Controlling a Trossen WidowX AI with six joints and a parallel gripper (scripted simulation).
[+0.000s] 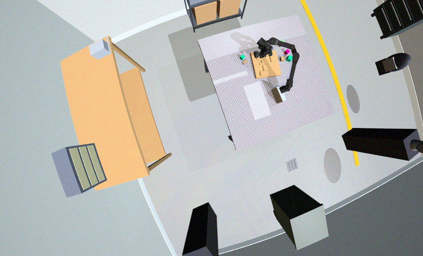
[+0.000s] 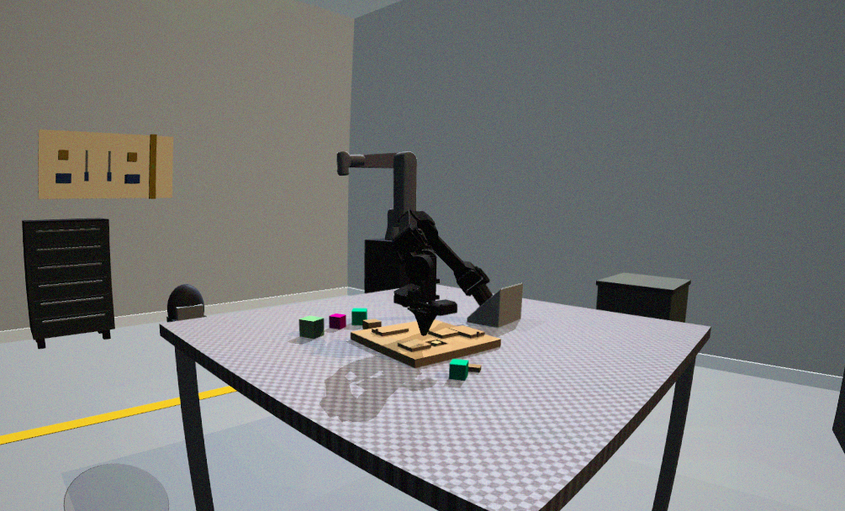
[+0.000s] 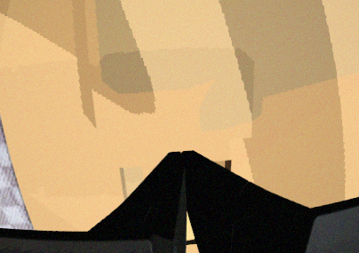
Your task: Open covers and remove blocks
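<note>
Now: gripper tip 8 cm past the puzzle board, 5 cm to the left of it and 3 cm above it. From my gripper tip the other things lie so: magenta block: 35 cm to the right, 6 cm behind, 3 cm below; light green block: 34 cm to the right, 6 cm ahead, 2 cm below.
</note>
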